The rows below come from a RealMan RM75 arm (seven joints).
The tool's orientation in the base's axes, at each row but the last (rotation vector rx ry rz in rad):
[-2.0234, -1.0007, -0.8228]
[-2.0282, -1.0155, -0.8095]
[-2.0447, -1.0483, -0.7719]
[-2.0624, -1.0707, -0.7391]
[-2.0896, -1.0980, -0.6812]
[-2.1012, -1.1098, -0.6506]
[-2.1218, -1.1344, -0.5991]
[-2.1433, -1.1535, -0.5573]
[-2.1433, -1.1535, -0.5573]
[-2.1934, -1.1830, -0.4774]
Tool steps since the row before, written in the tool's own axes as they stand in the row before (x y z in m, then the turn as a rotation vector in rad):
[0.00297, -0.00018, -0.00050, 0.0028, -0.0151, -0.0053]
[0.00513, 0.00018, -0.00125, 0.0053, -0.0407, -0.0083]
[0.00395, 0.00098, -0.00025, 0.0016, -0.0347, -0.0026]
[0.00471, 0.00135, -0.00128, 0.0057, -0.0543, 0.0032]
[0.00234, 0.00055, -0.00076, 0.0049, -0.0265, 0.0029]
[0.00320, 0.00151, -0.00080, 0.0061, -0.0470, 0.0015]
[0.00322, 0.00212, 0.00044, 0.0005, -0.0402, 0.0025]
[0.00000, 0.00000, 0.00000, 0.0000, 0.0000, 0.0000]
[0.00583, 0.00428, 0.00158, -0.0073, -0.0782, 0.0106]
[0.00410, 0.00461, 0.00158, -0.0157, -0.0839, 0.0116]
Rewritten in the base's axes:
[0.00121, 0.00080, 0.00265, -0.0125, 0.0033, 0.0098]
[0.00242, 0.00093, 0.00460, -0.0335, 0.0130, 0.0215]
[0.00274, 0.00108, 0.00282, -0.0292, 0.0134, 0.0136]
[0.00328, 0.00059, 0.00381, -0.0428, 0.0281, 0.0192]
[0.00156, 0.00036, 0.00195, -0.0196, 0.0158, 0.0100]
[0.00284, 0.00043, 0.00222, -0.0366, 0.0239, 0.0184]
[0.00352, 0.00122, 0.00110, -0.0336, 0.0187, 0.0118]
[0.00000, 0.00000, 0.00000, 0.0000, 0.0000, 0.0000]
[0.00680, 0.00271, 0.00109, -0.0694, 0.0357, 0.0138]
[0.00614, 0.00164, -0.00042, -0.0787, 0.0335, 0.0102]

